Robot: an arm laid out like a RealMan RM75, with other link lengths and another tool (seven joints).
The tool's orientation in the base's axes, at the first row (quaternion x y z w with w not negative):
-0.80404, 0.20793, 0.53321, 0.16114
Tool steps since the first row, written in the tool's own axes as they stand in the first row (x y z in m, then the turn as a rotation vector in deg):
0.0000, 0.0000, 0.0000, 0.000, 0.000, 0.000
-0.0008, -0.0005, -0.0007, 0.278, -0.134, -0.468
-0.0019, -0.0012, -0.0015, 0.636, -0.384, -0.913
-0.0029, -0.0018, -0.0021, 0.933, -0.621, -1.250
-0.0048, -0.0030, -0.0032, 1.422, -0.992, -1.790
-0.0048, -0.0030, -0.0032, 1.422, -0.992, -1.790
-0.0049, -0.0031, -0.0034, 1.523, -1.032, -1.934
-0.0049, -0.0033, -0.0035, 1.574, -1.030, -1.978
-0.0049, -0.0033, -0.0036, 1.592, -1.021, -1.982
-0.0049, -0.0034, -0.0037, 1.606, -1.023, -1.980
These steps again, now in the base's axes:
0.0000, 0.0000, 0.0000, 0.000, 0.000, 0.000
0.0005, 0.0002, 0.0010, 0.534, -0.155, -0.074
0.0011, 0.0006, 0.0024, 1.135, -0.212, -0.227
0.0016, 0.0010, 0.0035, 1.624, -0.218, -0.365
0.0024, 0.0018, 0.0058, 2.407, -0.237, -0.598
0.0024, 0.0018, 0.0058, 2.407, -0.237, -0.598
0.0026, 0.0018, 0.0059, 2.576, -0.288, -0.636
0.0027, 0.0020, 0.0060, 2.628, -0.320, -0.666
0.0028, 0.0019, 0.0060, 2.633, -0.332, -0.682
0.0030, 0.0019, 0.0061, 2.637, -0.332, -0.695

